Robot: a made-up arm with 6 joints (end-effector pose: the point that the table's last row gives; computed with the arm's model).
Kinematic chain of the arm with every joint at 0, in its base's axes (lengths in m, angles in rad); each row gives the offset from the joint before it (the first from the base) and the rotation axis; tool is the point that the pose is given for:
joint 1: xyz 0 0 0.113 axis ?
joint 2: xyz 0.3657 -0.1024 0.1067 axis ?
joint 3: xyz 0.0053 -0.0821 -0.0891 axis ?
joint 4: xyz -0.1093 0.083 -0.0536 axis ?
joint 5: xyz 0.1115 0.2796 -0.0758 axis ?
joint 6: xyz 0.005 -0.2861 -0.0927 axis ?
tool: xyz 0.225 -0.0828 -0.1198
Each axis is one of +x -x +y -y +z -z.
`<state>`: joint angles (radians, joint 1 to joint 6).
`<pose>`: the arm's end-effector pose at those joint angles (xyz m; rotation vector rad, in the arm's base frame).
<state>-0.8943 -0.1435 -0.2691 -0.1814 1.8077 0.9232</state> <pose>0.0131 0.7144 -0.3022 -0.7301 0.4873 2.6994</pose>
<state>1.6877 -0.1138 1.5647 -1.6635 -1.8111 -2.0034</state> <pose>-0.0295 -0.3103 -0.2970 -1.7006 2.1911 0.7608</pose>
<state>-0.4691 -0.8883 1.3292 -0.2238 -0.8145 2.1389</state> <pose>-0.0492 -0.4563 0.3214 -1.0816 1.5564 -1.5241</pose>
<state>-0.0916 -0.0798 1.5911 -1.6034 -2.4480 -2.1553</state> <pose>0.3029 -0.1176 -0.5253 2.1315 -0.2087 -0.7007</pose>
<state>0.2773 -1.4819 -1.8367 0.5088 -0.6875 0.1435</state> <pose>0.3368 0.0415 0.1281 1.2276 1.0894 -2.3442</pose>
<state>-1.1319 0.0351 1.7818 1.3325 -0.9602 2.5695</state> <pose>0.7695 0.0579 -0.1279 -1.0175 0.4660 0.3729</pose>
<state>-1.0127 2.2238 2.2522 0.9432 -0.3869 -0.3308</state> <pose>0.2641 0.1560 0.3852 -1.1044 -2.5037 -1.4271</pose>
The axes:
joint 1: -z
joint 2: -y
joint 3: -x
joint 4: -y
joint 5: +z
joint 6: +y

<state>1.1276 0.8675 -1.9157 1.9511 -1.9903 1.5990</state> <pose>-0.2198 -0.3000 0.8041 -1.9693 1.3249 -1.6201</pose>
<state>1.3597 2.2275 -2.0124 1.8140 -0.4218 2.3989</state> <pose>0.0198 -0.1488 0.2857 -0.1787 -0.6619 1.2911</pose>
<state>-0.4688 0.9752 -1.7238 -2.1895 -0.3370 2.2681</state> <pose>0.4819 -0.2951 0.0414 2.3126 -1.7161 -0.5787</pose>
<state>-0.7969 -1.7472 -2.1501 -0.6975 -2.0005 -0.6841</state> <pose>0.6694 0.1179 0.6269 -1.2652 2.3248 -0.9239</pose>
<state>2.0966 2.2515 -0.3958 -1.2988 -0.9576 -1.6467</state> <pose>-0.3403 -0.2665 0.1508 2.4163 1.2134 1.1304</pose>
